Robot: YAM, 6 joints.
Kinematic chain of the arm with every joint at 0, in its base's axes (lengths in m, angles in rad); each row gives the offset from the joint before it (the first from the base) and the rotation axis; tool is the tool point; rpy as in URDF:
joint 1: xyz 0 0 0.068 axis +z
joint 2: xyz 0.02 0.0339 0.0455 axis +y
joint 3: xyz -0.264 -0.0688 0 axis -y
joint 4: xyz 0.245 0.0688 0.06 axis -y
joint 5: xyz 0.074 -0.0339 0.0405 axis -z
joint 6: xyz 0.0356 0 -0.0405 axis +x
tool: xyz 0 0 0 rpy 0 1.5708 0
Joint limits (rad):
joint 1: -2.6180..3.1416
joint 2: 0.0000..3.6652
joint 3: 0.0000..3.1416
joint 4: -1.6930..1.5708
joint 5: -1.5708..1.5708
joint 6: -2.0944..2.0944
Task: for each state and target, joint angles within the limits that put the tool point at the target. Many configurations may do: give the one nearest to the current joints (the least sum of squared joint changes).
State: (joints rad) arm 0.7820 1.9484 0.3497 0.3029 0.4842 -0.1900
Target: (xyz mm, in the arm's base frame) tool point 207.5 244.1 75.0
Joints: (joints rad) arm 0.9156 1.9100 0.6892 0.3945 0.4596 -0.1900
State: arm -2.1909 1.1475 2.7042 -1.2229 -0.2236 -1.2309
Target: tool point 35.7 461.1 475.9
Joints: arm -1.6372 0.6172 3.0781 -0.5249 -0.1420 -1.2309
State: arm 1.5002 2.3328 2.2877 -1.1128 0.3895 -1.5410
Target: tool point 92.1 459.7 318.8
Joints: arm 1.4026 2.2083 2.3129 -1.1442 0.3999 -1.5410
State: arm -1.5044 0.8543 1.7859 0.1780 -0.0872 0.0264
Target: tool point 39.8 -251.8 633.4
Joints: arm -1.4258 1.4951 2.0406 0.2509 -0.0842 0.0264
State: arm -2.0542 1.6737 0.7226 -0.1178 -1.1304 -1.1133
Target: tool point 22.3 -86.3 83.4
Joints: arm -1.7157 1.3828 0.1508 -0.6651 -1.3244 -1.1133
